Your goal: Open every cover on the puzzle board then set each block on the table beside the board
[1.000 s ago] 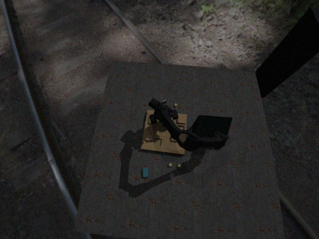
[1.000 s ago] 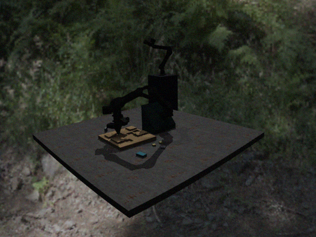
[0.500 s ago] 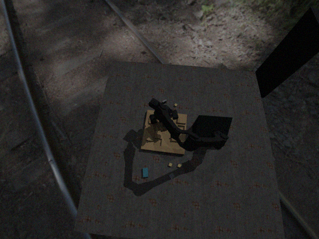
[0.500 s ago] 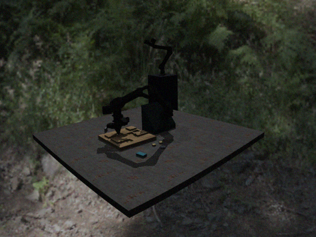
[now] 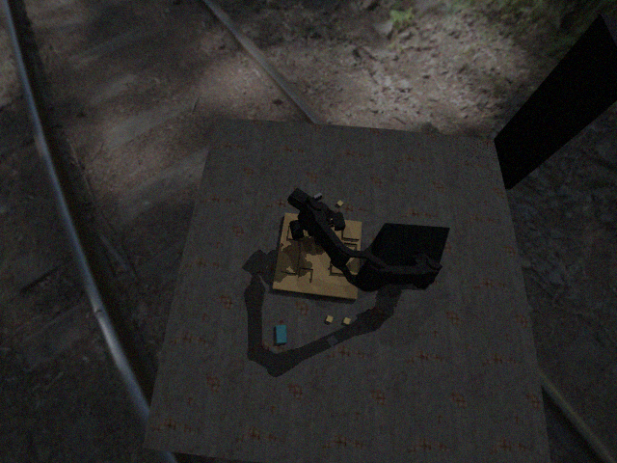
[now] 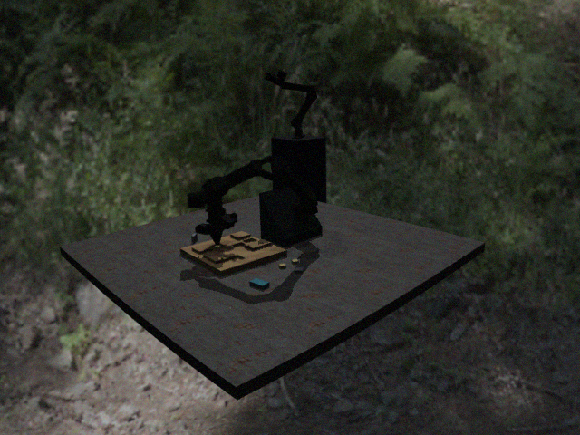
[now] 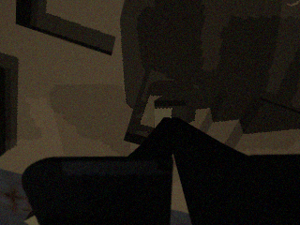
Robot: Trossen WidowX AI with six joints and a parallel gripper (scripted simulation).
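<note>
Now: gripper tip 30 mm past the tan puzzle board, 50 mm to the right of it and 10 mm above it. Also, from my gripper tip: teal block: 60 mm ahead, 370 mm to the left, 20 mm below.
</note>
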